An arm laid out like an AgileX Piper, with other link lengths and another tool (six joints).
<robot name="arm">
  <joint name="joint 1" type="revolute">
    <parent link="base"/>
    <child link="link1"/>
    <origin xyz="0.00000 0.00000 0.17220"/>
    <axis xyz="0 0 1"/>
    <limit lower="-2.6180" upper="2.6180"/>
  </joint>
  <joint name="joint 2" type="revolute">
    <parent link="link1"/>
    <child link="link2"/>
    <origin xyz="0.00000 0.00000 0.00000" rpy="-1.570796 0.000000 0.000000"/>
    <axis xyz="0 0 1"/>
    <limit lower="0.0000" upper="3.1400"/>
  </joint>
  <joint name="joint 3" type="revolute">
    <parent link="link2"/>
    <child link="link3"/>
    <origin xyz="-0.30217 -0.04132 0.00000"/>
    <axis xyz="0 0 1"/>
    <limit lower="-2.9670" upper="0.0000"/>
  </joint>
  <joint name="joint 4" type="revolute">
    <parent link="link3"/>
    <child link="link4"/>
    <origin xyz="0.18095 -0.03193 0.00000" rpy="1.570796 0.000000 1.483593"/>
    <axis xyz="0 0 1"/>
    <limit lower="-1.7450" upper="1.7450"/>
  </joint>
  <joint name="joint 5" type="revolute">
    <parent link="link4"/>
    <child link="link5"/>
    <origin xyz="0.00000 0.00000 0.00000" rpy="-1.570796 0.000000 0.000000"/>
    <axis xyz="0 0 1"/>
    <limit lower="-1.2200" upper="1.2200"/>
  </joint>
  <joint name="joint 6" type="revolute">
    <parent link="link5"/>
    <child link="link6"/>
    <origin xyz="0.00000 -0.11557 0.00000" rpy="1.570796 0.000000 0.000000"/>
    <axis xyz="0 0 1"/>
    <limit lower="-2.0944" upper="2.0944"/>
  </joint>
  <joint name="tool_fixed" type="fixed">
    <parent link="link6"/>
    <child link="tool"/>
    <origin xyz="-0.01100 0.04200 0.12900" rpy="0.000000 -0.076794 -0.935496"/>
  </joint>
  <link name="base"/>
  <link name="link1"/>
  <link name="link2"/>
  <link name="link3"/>
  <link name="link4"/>
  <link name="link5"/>
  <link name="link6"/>
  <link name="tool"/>
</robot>
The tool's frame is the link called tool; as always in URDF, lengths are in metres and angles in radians.
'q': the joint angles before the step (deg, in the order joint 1, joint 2, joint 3, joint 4, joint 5, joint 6). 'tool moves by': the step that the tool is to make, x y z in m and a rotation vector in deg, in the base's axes. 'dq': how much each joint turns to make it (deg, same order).
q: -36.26 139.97 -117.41 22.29 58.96 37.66
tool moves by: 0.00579 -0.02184 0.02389 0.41 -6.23 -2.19
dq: -3.16 -1.01 0.01 5.89 -2.40 -4.13
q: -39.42 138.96 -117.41 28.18 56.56 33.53
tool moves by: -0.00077 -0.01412 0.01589 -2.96 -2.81 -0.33
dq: -1.21 -1.83 1.70 1.07 -3.10 -3.07
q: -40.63 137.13 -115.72 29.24 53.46 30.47
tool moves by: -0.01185 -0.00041 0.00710 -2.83 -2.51 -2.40
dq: -0.13 -5.64 13.47 3.97 -11.11 -5.42
